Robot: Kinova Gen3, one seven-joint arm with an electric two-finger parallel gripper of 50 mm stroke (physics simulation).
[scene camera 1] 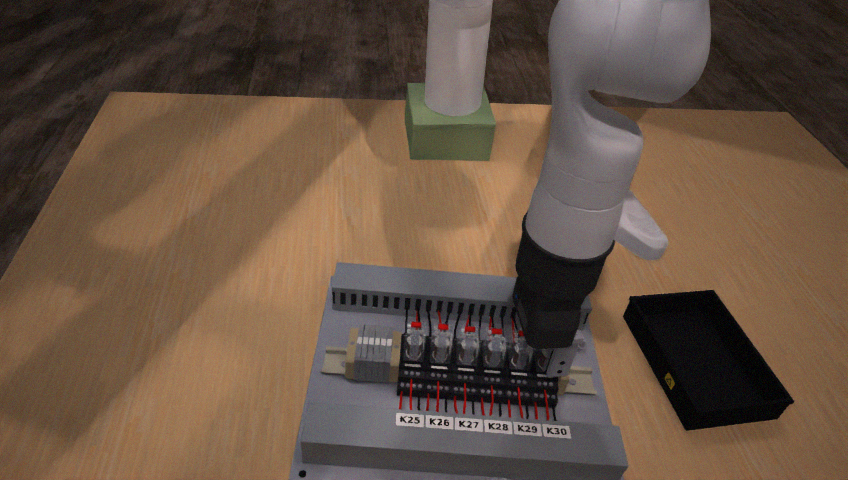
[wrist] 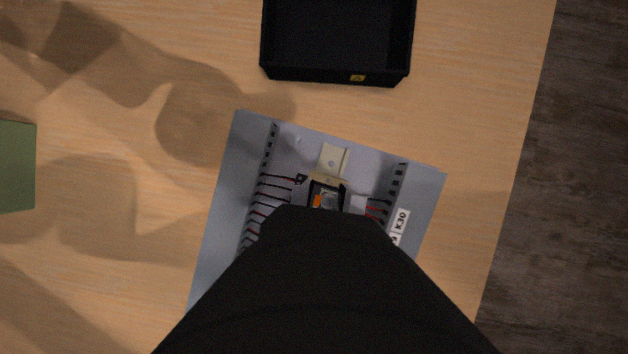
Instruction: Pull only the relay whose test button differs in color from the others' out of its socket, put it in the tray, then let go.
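Note:
The relay with the orange test button is at the K30 end of the row. In the scene view this relay is mostly hidden by the gripper. My gripper points down over it and is shut on it, one finger on each side. The relay appears to be at its socket; its lower end is hidden, so I cannot tell how deep it sits. The other relays, such as the K25 relay and the K28 relay, stand in their sockets with red buttons. The black tray stands beside the panel.
Terminal blocks stand left of the relay row. Grey wire ducts, the rear one and the front one, border the row, with red and black wires beside the sockets. A green block stands at the robot's base.

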